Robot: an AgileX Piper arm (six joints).
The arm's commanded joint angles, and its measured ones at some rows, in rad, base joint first. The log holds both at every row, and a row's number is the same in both.
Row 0, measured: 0.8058 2.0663 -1.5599 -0.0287 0.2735 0.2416
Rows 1 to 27, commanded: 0.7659 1.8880 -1.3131 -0.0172 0.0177 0.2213; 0.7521 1.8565 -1.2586 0.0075 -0.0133 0.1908; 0.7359 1.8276 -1.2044 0.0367 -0.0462 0.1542; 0.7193 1.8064 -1.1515 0.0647 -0.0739 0.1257; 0.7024 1.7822 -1.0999 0.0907 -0.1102 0.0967; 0.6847 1.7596 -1.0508 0.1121 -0.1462 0.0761; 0.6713 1.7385 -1.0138 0.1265 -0.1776 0.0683; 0.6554 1.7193 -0.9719 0.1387 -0.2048 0.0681; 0.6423 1.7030 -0.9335 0.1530 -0.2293 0.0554; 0.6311 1.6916 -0.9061 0.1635 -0.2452 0.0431; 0.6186 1.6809 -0.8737 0.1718 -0.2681 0.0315; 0.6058 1.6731 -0.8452 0.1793 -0.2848 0.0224; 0.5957 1.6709 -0.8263 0.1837 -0.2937 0.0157; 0.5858 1.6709 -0.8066 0.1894 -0.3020 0.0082; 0.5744 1.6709 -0.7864 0.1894 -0.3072 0.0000; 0.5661 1.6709 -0.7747 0.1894 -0.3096 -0.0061; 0.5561 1.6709 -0.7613 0.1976 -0.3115 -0.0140; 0.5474 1.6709 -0.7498 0.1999 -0.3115 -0.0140; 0.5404 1.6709 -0.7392 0.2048 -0.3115 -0.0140; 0.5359 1.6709 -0.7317 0.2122 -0.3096 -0.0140; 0.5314 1.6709 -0.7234 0.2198 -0.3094 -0.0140; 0.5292 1.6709 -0.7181 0.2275 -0.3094 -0.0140; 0.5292 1.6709 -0.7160 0.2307 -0.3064 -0.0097; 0.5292 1.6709 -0.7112 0.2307 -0.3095 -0.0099; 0.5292 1.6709 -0.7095 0.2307 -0.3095 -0.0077; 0.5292 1.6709 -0.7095 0.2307 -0.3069 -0.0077; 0.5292 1.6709 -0.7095 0.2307 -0.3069 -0.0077
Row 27, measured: 0.5364 1.6840 -0.7167 0.2250 -0.2942 0.0000
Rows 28 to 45, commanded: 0.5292 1.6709 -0.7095 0.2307 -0.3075 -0.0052; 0.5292 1.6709 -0.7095 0.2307 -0.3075 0.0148; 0.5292 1.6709 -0.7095 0.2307 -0.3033 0.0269; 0.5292 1.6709 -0.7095 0.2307 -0.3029 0.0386; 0.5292 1.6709 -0.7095 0.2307 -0.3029 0.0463; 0.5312 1.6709 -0.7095 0.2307 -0.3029 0.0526; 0.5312 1.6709 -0.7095 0.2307 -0.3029 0.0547; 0.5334 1.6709 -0.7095 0.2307 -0.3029 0.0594; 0.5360 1.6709 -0.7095 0.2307 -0.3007 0.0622; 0.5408 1.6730 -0.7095 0.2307 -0.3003 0.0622; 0.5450 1.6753 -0.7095 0.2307 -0.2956 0.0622; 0.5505 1.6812 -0.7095 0.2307 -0.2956 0.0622; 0.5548 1.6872 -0.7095 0.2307 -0.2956 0.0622; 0.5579 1.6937 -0.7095 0.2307 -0.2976 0.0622; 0.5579 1.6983 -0.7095 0.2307 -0.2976 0.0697; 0.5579 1.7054 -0.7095 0.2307 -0.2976 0.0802; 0.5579 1.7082 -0.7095 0.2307 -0.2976 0.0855; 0.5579 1.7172 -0.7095 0.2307 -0.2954 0.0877
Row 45, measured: 0.5549 1.6961 -0.7126 0.2288 -0.2942 0.0676
